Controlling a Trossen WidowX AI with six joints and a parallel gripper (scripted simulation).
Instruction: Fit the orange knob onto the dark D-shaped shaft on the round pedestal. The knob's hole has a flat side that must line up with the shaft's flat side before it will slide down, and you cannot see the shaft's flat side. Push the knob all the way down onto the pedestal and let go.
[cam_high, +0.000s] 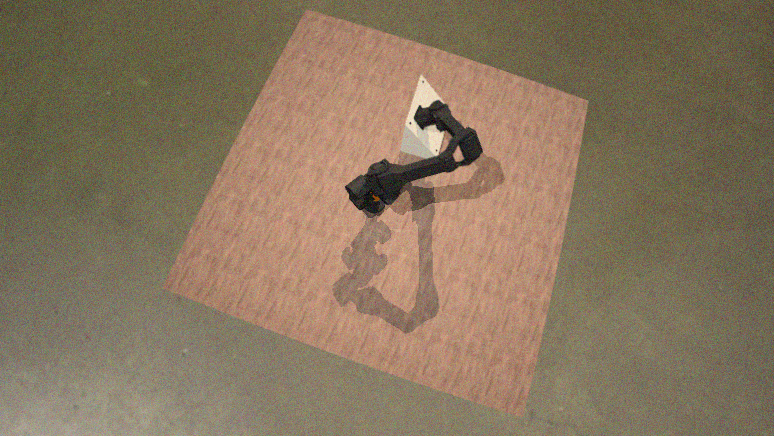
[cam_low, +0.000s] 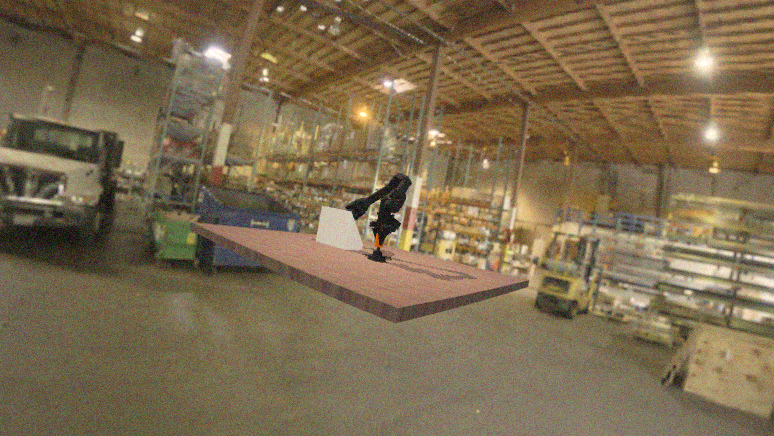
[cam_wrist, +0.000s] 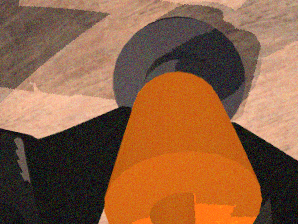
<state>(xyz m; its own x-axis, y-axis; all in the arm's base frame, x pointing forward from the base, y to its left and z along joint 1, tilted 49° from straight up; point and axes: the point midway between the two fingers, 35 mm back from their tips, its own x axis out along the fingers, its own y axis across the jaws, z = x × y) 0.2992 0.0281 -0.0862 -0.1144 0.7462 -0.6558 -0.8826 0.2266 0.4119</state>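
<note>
My gripper tip is now 20 mm below the orange knob. Also, from my gripper tip: dark D-shaped shaft: 40 mm below.
</note>
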